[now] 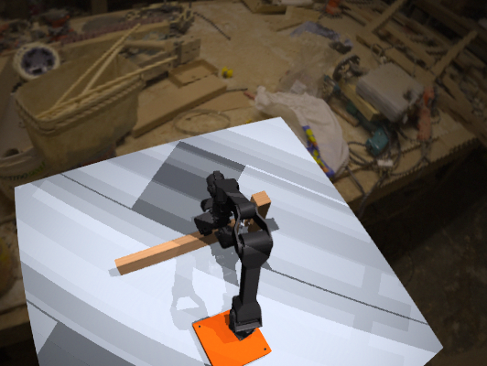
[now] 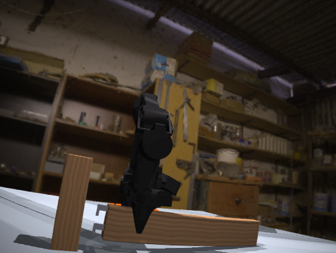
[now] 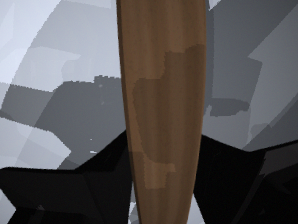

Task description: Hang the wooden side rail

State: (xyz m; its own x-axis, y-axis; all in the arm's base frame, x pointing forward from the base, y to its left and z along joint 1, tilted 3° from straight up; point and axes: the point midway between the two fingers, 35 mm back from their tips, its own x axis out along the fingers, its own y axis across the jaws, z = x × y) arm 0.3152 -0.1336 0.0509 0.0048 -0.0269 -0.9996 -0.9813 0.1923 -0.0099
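My gripper tip is 14 cm to the left of the wooden headboard post, 4 cm below it and 2 cm past it.
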